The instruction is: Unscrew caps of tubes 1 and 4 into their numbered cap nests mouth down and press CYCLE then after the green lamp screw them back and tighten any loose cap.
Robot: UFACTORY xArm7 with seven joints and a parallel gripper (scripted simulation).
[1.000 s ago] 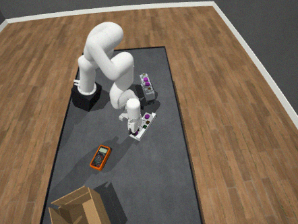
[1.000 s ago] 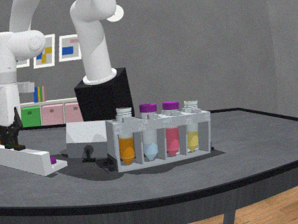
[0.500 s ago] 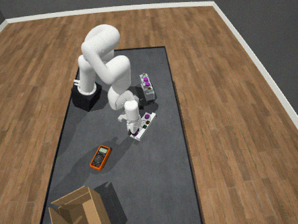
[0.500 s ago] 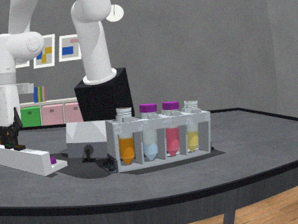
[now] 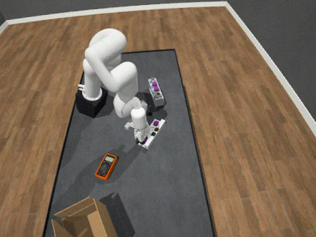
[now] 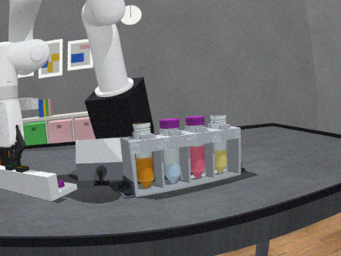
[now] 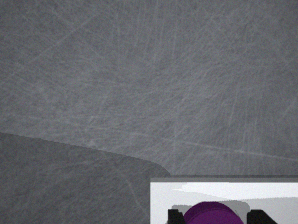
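Right now the blue key is 260 mm to the left of my hand, 60 mm behind it and 30 mm above it. Also, from my hand: cardboard box 540 mm to the right, 200 mm behind, 50 mm above; then green key 210 mm to the left, 60 mm behind, 30 mm above; then key housing 230 mm to the left, 40 mm behind, 20 mm above.
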